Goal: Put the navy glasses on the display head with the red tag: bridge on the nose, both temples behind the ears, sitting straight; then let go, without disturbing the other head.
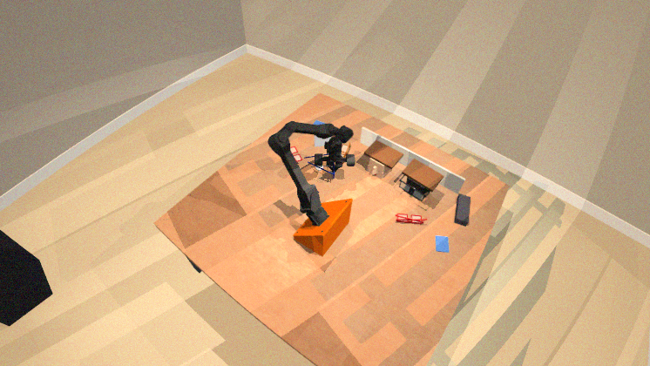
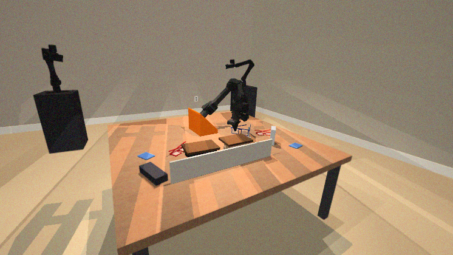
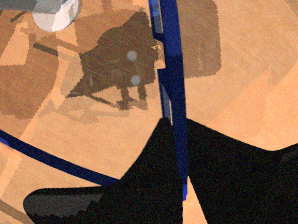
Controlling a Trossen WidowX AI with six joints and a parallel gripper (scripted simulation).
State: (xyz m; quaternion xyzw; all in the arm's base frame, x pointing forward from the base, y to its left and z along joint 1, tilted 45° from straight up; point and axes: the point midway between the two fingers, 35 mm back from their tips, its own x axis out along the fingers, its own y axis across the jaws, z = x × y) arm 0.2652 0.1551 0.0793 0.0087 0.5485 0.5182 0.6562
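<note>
The grey peg stand lies 10 mm ahead of my gripper tip, 110 mm to the left of it and 40 mm below it. Also, from my gripper tip: dark case: 280 mm ahead, 590 mm to the right, 40 mm below; white panel: 340 mm ahead, 220 mm to the right, 10 mm below.
</note>
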